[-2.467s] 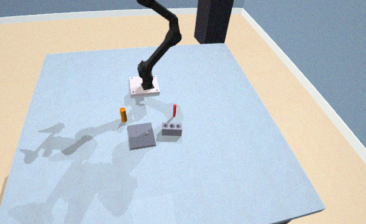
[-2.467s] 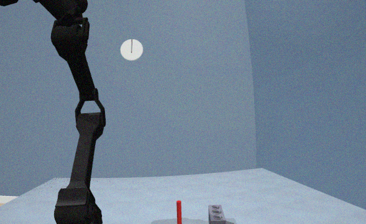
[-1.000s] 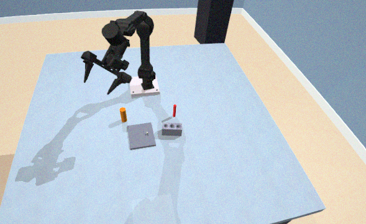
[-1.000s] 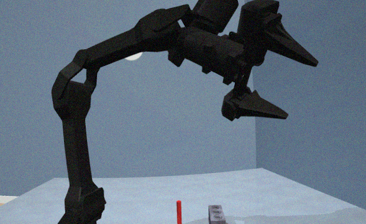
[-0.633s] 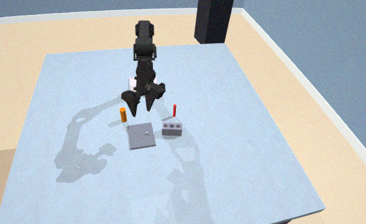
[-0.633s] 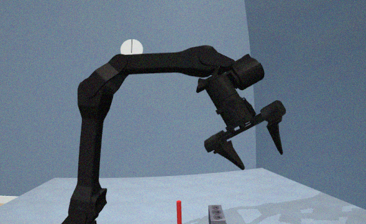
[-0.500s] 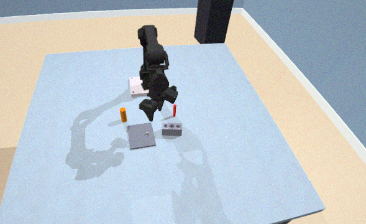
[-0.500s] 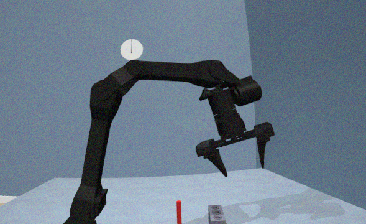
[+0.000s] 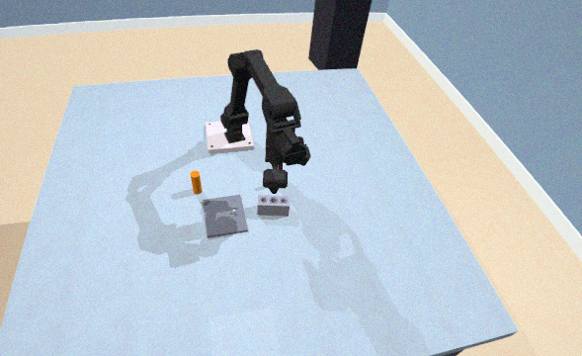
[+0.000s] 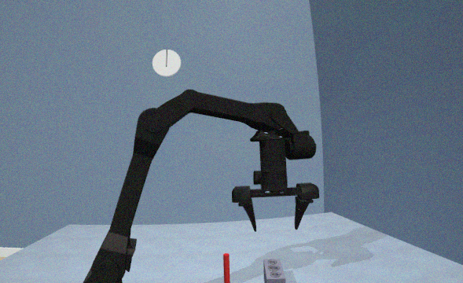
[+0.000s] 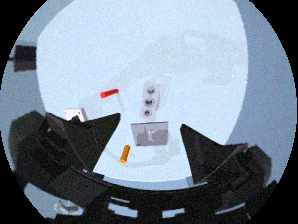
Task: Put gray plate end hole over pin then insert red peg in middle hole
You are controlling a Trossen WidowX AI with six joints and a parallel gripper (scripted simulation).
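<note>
My gripper tip is now 100 mm above the plate. The rest, counted from my gripper tip: gray square base 30 mm behind, 130 mm to the right, 130 mm below.
</note>
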